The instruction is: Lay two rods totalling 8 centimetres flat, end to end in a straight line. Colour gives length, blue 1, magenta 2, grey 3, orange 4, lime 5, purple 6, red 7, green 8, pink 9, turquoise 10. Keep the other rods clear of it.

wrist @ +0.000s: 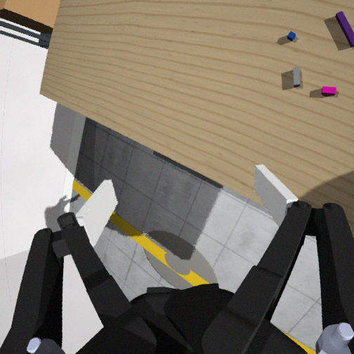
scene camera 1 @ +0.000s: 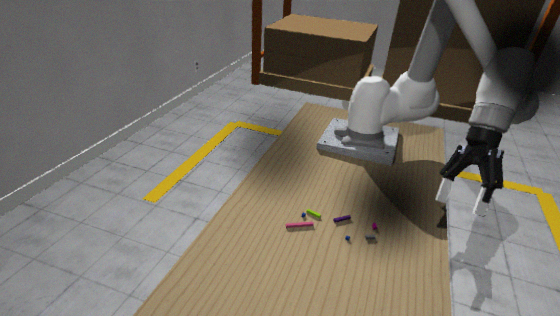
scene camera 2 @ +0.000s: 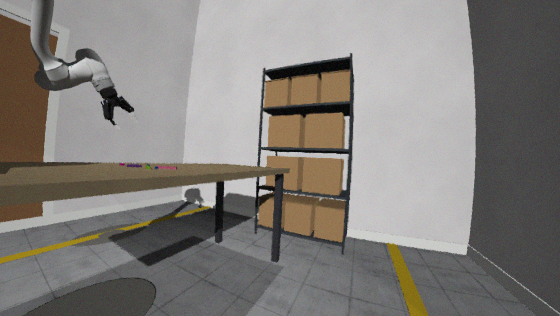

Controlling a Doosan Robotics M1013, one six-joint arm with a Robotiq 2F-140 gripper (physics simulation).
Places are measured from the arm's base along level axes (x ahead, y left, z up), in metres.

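Pixels of known places: gripper, fingertip midpoint: (scene camera 1: 457, 207) (scene camera 2: 128, 125); arm's base at its link origin: (scene camera 1: 362, 138).
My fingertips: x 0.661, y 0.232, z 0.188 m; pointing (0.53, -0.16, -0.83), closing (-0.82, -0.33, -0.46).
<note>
Ahead of a thing's pixels: the offset from my fingertips to its middle.
A purple rod @[dz -0.211, dx -0.114, dy -0.276 m] (scene camera 1: 342, 218) (scene camera 2: 134, 165) (wrist: 345, 28) lies flat on the table, apart from a magenta rod @[dz -0.211, dx -0.109, dy -0.170 m] (scene camera 1: 374, 226) (scene camera 2: 122, 164) (wrist: 329, 91). A grey rod @[dz -0.211, dx -0.054, dy -0.183 m] (scene camera 1: 370, 237) (wrist: 297, 77) lies near the magenta one. One blue rod @[dz -0.211, dx -0.030, dy -0.252 m] (scene camera 1: 347, 238) (wrist: 291, 36) lies beside the grey rod. Another blue rod @[dz -0.211, dx -0.094, dy -0.403 m] (scene camera 1: 303, 215) lies by the end of a lime rod @[dz -0.211, dx -0.112, dy -0.373 m] (scene camera 1: 313, 214) (scene camera 2: 148, 167). A pink rod @[dz -0.211, dx -0.044, dy -0.407 m] (scene camera 1: 299, 225) (scene camera 2: 166, 168) lies in front of these two. My gripper (scene camera 1: 462, 199) (scene camera 2: 126, 121) (wrist: 182, 184) is open and empty, high above the table's right edge in scene camera 1.
The wooden table (scene camera 1: 280, 280) (scene camera 2: 240, 173) (wrist: 150, 65) bears the rods and the arm's base plate (scene camera 1: 357, 151). A shelf rack (scene camera 2: 352, 150) with boxes stands beyond the table in scene camera 2. A large box (scene camera 1: 320, 50) stands behind the table in scene camera 1.
</note>
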